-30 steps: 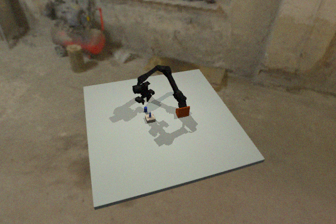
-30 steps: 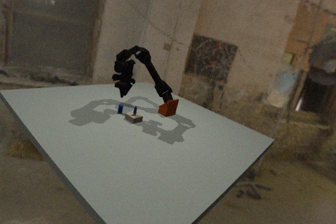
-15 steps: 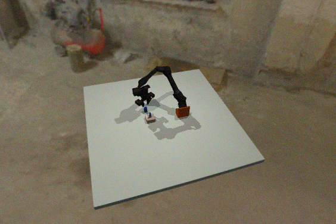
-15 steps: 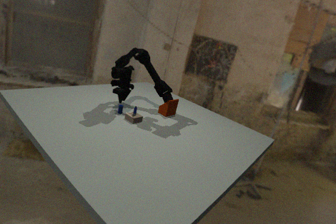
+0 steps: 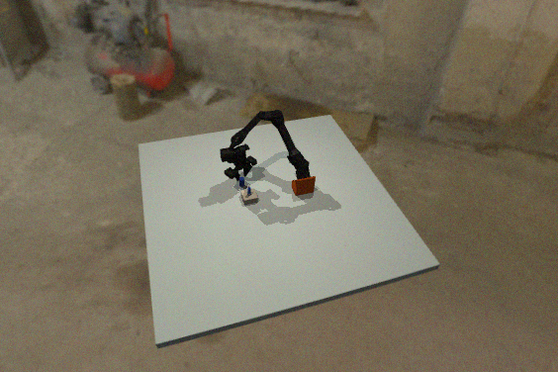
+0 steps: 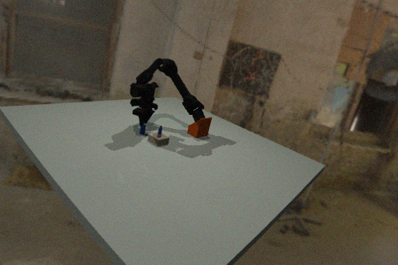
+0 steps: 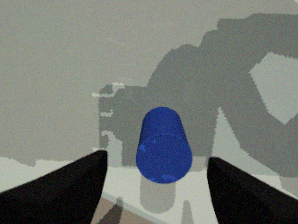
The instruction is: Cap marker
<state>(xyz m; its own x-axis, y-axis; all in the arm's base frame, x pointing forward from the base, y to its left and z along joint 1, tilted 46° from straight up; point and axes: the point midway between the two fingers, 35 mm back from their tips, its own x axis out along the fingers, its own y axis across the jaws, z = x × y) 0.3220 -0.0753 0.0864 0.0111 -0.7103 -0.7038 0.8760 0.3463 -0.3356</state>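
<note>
My gripper tip is 30 mm above the blue cap.
</note>
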